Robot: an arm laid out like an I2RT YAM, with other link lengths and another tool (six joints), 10 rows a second.
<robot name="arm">
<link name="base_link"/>
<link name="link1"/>
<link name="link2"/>
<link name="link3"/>
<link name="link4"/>
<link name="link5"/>
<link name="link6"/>
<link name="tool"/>
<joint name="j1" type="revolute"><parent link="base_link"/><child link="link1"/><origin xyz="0.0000 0.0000 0.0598" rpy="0.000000 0.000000 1.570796"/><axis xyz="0 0 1"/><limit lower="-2.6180" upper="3.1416"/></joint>
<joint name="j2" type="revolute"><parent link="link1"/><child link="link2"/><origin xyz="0.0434 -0.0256 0.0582" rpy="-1.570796 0.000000 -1.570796"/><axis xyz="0 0 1"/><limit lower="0.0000" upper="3.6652"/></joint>
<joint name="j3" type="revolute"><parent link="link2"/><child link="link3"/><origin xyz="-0.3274 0.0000 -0.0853" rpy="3.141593 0.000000 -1.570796"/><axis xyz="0 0 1"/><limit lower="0.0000" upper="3.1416"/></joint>
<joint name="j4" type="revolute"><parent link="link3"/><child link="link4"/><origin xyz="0.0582 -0.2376 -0.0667" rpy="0.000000 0.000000 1.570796"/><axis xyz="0 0 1"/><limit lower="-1.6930" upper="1.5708"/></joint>
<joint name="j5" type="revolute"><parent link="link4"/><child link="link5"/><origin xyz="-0.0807 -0.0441 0.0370" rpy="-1.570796 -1.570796 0.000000"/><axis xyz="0 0 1"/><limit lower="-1.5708" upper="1.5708"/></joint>
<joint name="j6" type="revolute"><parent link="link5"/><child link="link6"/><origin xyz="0.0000 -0.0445 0.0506" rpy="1.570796 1.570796 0.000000"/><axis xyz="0 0 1"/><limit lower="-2.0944" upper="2.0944"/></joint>
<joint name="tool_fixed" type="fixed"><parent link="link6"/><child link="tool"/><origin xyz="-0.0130 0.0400 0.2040" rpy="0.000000 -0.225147 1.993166"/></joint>
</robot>
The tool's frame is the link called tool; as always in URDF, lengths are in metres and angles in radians.
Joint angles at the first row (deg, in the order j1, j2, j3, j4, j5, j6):
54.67, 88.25, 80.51, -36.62, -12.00, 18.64
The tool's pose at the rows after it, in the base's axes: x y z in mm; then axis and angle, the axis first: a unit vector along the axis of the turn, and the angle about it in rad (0 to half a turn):
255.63, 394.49, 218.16, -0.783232, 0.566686, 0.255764, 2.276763
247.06, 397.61, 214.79, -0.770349, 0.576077, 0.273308, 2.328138
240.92, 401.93, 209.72, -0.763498, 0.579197, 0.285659, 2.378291
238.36, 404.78, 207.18, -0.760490, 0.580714, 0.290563, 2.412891
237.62, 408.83, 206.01, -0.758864, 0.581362, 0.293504, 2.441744
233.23, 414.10, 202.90, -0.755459, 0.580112, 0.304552, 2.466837
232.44, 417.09, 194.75, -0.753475, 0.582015, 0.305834, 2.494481
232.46, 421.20, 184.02, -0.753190, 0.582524, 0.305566, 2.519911
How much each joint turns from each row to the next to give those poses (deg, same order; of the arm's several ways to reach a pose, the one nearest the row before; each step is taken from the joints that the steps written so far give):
0.00, 1.28, 3.04, -3.54, -2.77, 2.42
-0.02, 2.05, 3.25, -3.75, -1.89, 1.61
0.02, 2.43, 3.16, -3.31, -1.67, 0.54
0.02, 1.96, 2.80, -2.73, -0.82, 0.07
0.07, 2.11, 3.18, -2.66, -0.57, -0.06
0.06, 1.52, 1.59, -1.23, -1.42, 0.18
0.11, 1.72, 1.08, -0.93, -0.33, 0.04
0.22, 1.79, 0.58, -0.23, -0.14, -0.11

